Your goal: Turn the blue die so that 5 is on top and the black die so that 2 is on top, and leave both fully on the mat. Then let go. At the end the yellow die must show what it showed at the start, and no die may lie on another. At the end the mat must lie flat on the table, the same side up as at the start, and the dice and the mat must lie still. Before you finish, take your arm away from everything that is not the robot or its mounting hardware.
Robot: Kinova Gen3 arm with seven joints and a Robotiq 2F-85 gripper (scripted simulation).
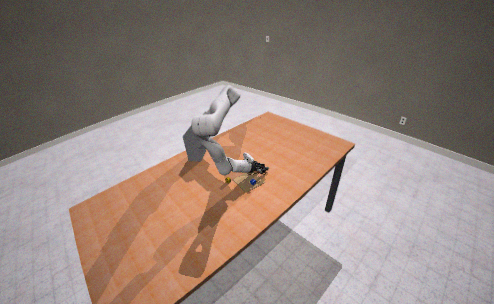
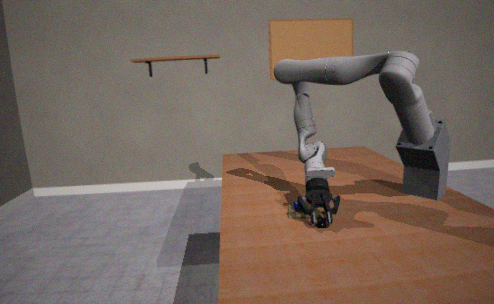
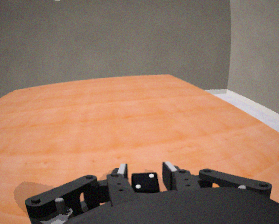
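The black die lies 10 mm below my hand. The rest, counted from my hand: blue die (50 mm ahead, 130 mm to the right, 10 mm below); then yellow die (60 mm behind, 230 mm to the right, 10 mm below); then tan mat (20 mm ahead, 140 mm to the right, 20 mm below).
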